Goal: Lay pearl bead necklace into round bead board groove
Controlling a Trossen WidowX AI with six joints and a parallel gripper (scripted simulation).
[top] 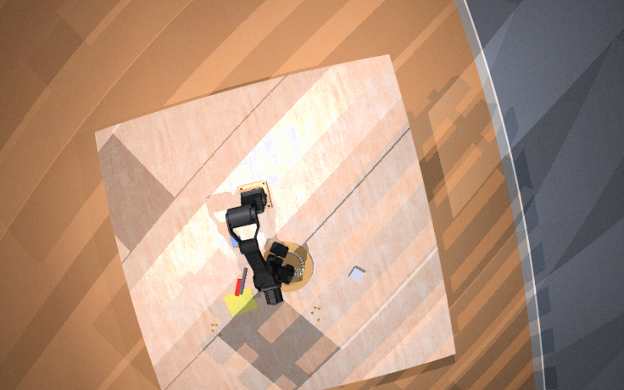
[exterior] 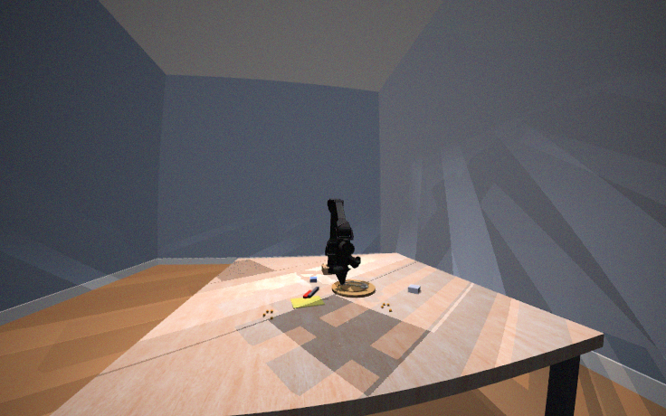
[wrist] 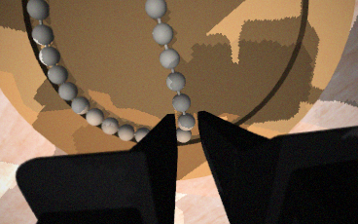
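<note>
Now: gripper tip 40 mm to the right of the round bead board, 40 mm short of it and 10 mm above it. From my gripper tip the other things lie so: blue block: 140 mm behind, 100 mm to the right, 10 mm below; then yellow note: 190 mm to the right, 100 mm ahead, 20 mm below; then red marker: 160 mm to the right, 30 mm ahead, 10 mm below.
</note>
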